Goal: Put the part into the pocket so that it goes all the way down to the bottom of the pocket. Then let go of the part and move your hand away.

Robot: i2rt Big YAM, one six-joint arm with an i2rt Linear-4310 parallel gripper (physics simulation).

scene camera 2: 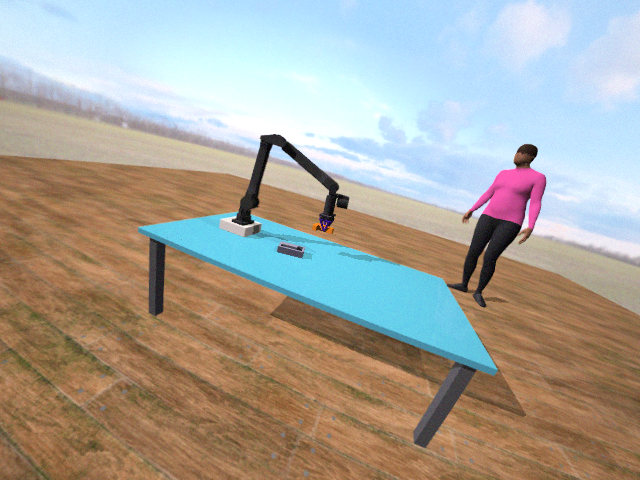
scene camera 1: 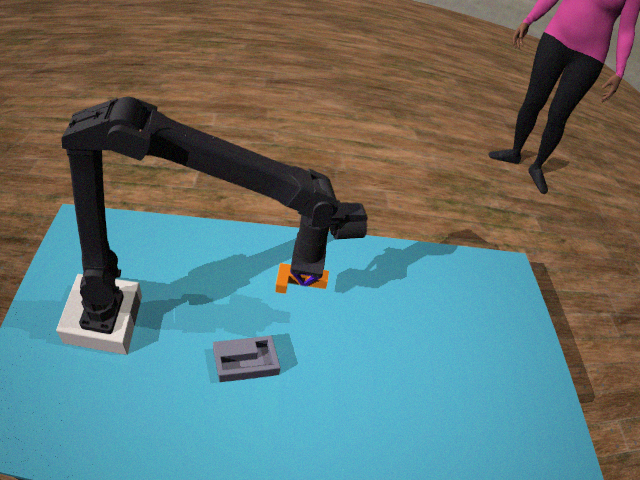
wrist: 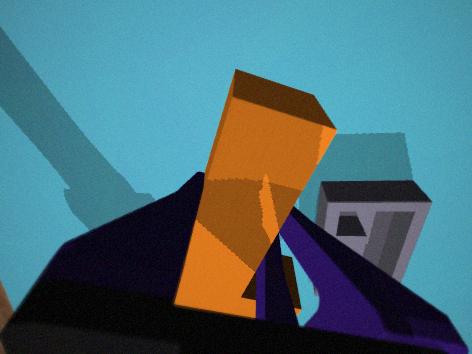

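Where they show: gripper, fingertip midpoint: (scene camera 2: 324, 230) (scene camera 1: 304, 279) (wrist: 233, 192); arm's base, link origin: (scene camera 2: 243, 222) (scene camera 1: 102, 311).
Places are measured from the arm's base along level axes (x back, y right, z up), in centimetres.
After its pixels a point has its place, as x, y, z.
Note:
The orange L-shaped part (scene camera 1: 282, 279) @(-42.2, -8.6, 10.6) (scene camera 2: 316, 226) @(-43.1, -7.3, 10.1) (wrist: 260, 145) @(-51.1, -11.1, 11.2) is held in the air above the table. My gripper (scene camera 1: 306, 281) @(-47.3, -11.3, 8.3) (scene camera 2: 325, 226) @(-47.3, -11.3, 8.3) (wrist: 233, 192) @(-47.3, -11.3, 8.3) is shut on its long bar, with one purple finger on each side. In scene camera 1 its short leg is at the left end and points toward the camera. The grey block with the pocket (scene camera 1: 237, 347) @(-33.8, 2.5, -2.1) (scene camera 2: 290, 252) @(-37.4, 8.5, -3.9) (wrist: 375, 191) @(-42.7, 2.4, -3.7) lies on the table, nearer that camera and left of the gripper. Its pocket is L-shaped, with the short arm at the right end, pointing away from the camera. The fingers hide part of the block in the wrist view.
The arm stands on a white base block (scene camera 1: 93, 343) @(0.8, 7.7, -2.9) (scene camera 2: 248, 228) @(-7.3, 4.4, -0.8) at the left of the blue table (scene camera 1: 413, 361) @(-77.0, 0.1, -5.7) (scene camera 2: 361, 289) @(-78.1, 16.1, -5.7). The table's far edge is behind the gripper. A person in a pink top (scene camera 1: 578, 31) (scene camera 2: 516, 191) stands on the floor beyond the table.

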